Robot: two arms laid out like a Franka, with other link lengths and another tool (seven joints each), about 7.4 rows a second.
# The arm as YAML. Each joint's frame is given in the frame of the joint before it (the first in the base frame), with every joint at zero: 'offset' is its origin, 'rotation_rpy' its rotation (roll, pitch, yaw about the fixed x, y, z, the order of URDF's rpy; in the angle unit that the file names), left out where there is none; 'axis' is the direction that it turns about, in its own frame. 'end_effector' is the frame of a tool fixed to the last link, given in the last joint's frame.
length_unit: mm
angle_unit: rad
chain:
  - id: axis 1
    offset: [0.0, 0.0, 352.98]
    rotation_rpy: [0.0, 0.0, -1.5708]
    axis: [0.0, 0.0, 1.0]
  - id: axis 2
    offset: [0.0, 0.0, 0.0]
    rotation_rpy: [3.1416, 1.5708, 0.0]
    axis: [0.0, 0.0, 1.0]
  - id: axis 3
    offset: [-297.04, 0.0, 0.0]
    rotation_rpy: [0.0, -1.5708, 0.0]
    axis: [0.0, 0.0, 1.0]
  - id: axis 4
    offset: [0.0, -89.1, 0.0]
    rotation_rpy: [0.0, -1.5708, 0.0]
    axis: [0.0, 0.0, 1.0]
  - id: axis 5
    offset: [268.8, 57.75, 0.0]
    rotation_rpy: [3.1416, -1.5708, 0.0]
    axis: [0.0, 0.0, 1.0]
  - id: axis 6
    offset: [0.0, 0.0, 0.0]
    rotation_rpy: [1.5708, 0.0, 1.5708]
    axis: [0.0, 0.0, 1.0]
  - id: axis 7
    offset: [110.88, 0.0, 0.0]
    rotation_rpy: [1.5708, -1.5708, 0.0]
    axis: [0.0, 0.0, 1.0]
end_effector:
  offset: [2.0, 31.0, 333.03]
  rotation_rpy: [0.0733, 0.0, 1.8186]
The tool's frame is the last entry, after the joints.
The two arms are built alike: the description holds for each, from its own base.
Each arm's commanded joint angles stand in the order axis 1, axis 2, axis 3, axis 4, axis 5, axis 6, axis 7.
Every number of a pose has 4 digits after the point.
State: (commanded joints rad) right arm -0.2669 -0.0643 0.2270 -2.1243 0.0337 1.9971 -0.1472; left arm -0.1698 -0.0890 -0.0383 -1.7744 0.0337 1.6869 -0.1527
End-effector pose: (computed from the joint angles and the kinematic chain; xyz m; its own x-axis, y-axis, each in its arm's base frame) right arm 0.3932 -0.0149 0.2416 -0.9857 0.1551 0.0657 0.1509 0.9864 -0.0644; left arm 0.4089 -0.0820 0.3504 -0.9533 0.3021 0.0021 0.3018 0.9527 -0.0364
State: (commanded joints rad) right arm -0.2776 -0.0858 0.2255 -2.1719 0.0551 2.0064 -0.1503; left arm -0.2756 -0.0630 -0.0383 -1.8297 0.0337 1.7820 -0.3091
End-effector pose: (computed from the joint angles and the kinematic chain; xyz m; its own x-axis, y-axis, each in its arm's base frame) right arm 0.3790 -0.0142 0.2350 -0.9811 0.1741 0.0843 0.1701 0.9840 -0.0524; left arm 0.4108 -0.1342 0.3274 -0.9663 0.2567 -0.0173 0.2572 0.9656 -0.0388
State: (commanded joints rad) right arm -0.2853 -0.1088 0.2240 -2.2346 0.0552 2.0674 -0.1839; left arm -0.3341 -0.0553 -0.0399 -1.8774 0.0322 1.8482 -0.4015
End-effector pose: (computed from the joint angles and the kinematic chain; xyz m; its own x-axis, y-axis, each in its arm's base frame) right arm 0.3755 -0.0202 0.2270 -0.9862 0.1535 0.0623 0.1502 0.9872 -0.0543; left arm 0.4071 -0.1643 0.3125 -0.9734 0.2270 -0.0307 0.2283 0.9726 -0.0442
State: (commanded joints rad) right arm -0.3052 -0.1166 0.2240 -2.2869 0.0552 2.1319 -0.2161; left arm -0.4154 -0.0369 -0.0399 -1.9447 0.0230 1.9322 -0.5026
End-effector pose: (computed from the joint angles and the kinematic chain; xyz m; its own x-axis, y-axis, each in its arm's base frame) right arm 0.3750 -0.0300 0.2172 -0.9887 0.1442 0.0418 0.1419 0.9884 -0.0549; left arm 0.3939 -0.2041 0.2875 -0.9779 0.2070 -0.0293 0.2084 0.9764 -0.0569
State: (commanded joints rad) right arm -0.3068 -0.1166 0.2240 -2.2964 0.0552 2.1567 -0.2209; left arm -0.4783 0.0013 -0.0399 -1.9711 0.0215 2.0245 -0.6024
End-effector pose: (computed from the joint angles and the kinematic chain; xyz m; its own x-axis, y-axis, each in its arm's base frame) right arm 0.3790 -0.0315 0.2159 -0.9895 0.1419 0.0264 0.1403 0.9886 -0.0546; left arm 0.3955 -0.2412 0.2696 -0.9836 0.1714 -0.0556 0.1752 0.9818 -0.0727
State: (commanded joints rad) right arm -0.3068 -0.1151 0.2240 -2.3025 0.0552 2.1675 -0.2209; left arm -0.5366 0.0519 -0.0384 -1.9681 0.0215 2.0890 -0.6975
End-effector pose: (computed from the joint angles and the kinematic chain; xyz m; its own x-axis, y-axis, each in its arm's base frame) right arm 0.3797 -0.0316 0.2141 -0.9896 0.1422 0.0232 0.1408 0.9885 -0.0544; left arm 0.3961 -0.2762 0.2538 -0.9885 0.1340 -0.0696 0.1398 0.9863 -0.0873
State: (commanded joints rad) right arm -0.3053 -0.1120 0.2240 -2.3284 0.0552 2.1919 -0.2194; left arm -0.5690 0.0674 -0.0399 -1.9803 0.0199 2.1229 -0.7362
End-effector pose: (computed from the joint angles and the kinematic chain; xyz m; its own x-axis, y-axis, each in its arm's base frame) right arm 0.3759 -0.0311 0.2064 -0.9893 0.1433 0.0277 0.1417 0.9884 -0.0548; left arm 0.3902 -0.2938 0.2456 -0.9890 0.1286 -0.0734 0.1353 0.9862 -0.0950
